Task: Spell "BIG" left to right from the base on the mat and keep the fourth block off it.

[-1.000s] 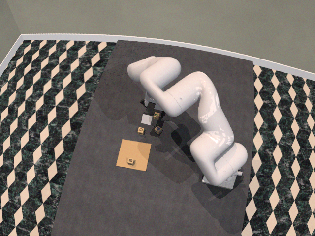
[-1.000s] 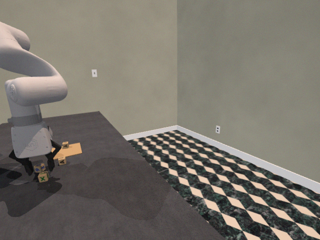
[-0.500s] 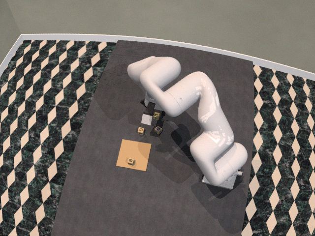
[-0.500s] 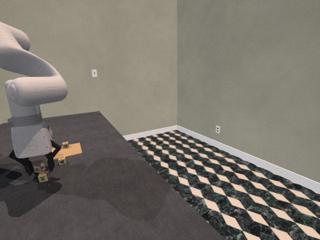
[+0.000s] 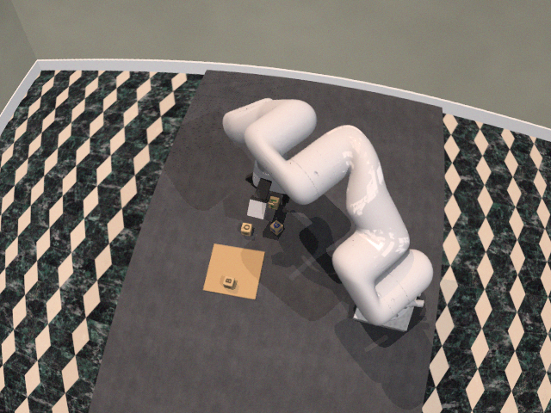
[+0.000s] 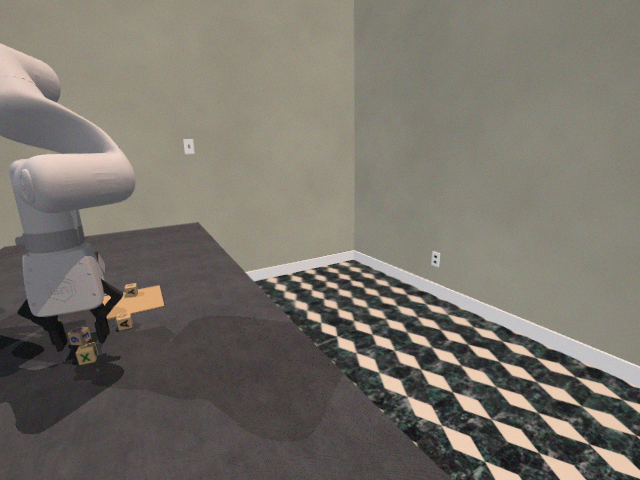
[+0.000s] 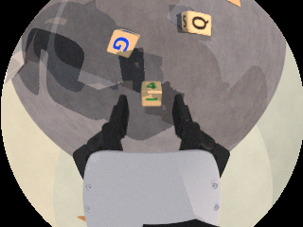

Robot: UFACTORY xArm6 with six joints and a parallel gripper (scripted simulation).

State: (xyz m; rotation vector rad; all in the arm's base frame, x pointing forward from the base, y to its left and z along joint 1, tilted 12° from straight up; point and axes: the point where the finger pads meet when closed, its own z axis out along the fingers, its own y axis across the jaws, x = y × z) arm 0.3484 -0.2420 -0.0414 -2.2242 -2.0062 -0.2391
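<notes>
Right now my hand is 60 mm short of the tan mat, 220 mm to the right of it and 50 mm above it. Round my hand: B block: 70 mm ahead, 260 mm to the left, 30 mm below; G block: 20 mm behind, 70 mm to the left, 40 mm below.
</notes>
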